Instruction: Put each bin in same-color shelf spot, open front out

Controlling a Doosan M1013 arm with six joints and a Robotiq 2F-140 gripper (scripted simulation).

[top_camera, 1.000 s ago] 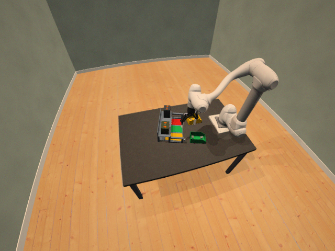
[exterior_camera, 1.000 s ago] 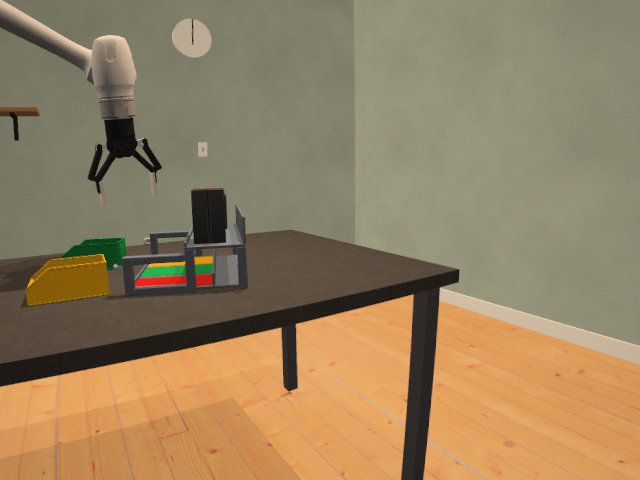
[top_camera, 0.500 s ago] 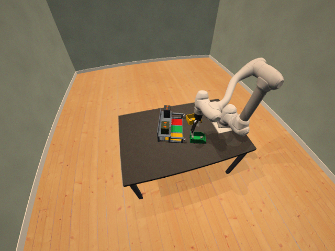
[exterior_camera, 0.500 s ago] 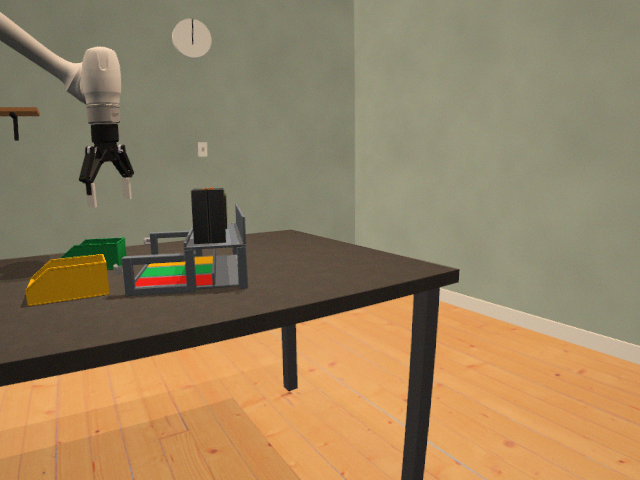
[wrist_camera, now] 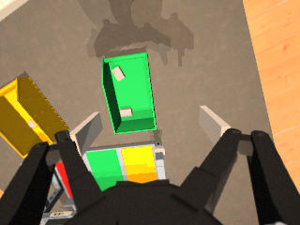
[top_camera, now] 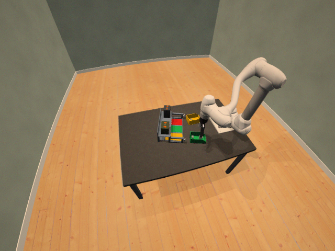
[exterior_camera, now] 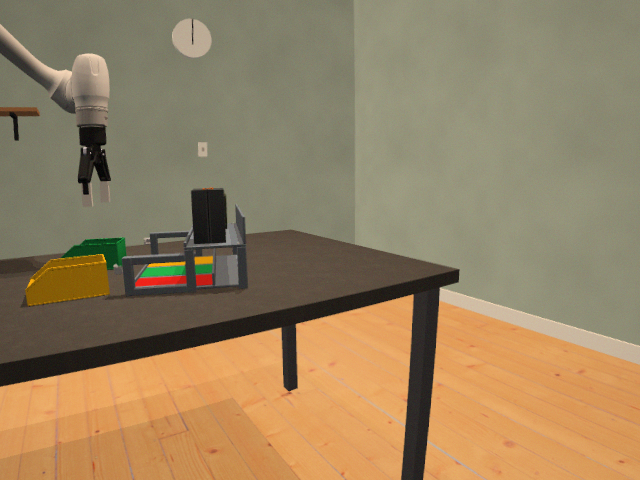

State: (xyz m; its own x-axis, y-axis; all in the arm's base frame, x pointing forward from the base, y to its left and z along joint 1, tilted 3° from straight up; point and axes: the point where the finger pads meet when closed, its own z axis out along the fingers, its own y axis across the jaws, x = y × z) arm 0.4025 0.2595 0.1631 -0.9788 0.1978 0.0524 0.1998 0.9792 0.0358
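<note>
Now: hand 2 cm past the green bin, 4 cm to the left of it and 15 cm above it. From my hand the other things lie so: yellow bin (3 cm behind, 33 cm to the right, 15 cm below).
</note>
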